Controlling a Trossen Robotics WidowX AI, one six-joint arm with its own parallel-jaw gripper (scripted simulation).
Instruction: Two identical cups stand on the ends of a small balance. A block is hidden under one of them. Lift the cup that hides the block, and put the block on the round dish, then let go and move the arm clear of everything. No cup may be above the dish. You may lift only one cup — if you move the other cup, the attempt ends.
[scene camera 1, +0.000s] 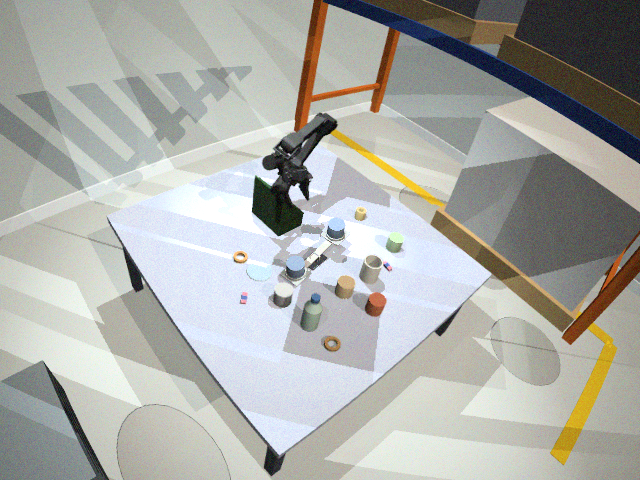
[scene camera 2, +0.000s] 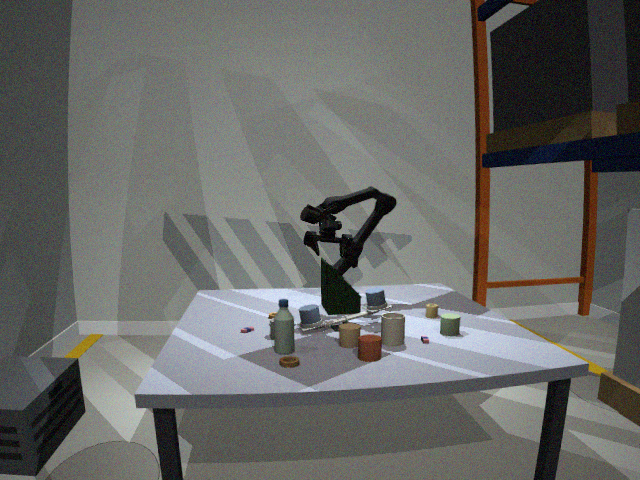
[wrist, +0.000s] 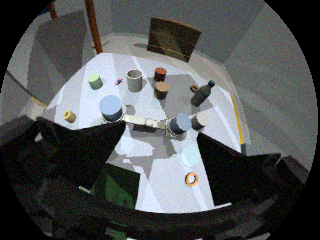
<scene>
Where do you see my gripper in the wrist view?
162, 130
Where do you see a bottle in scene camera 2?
283, 321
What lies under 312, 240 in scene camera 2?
My gripper.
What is my gripper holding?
Nothing.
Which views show my gripper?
Scene camera 1, scene camera 2 and the wrist view: all of them.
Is my gripper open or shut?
Open.
</scene>
